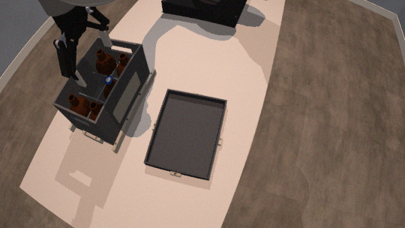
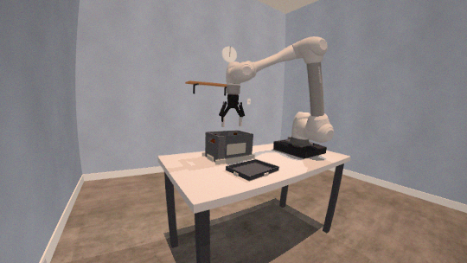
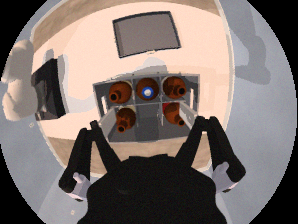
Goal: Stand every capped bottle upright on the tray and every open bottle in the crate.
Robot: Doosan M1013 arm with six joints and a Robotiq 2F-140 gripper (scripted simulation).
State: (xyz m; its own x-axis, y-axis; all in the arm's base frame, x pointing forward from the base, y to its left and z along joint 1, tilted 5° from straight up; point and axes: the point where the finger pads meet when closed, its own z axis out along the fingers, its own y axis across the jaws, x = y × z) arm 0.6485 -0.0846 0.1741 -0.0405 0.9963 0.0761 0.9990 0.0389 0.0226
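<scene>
My gripper is now 150 mm above the bottle and 30 mm to the right of it. Round my hand: dark tray 260 mm to the left, 220 mm below, 10 mm ahead; dark grey crate 150 mm below, 20 mm to the right.
</scene>
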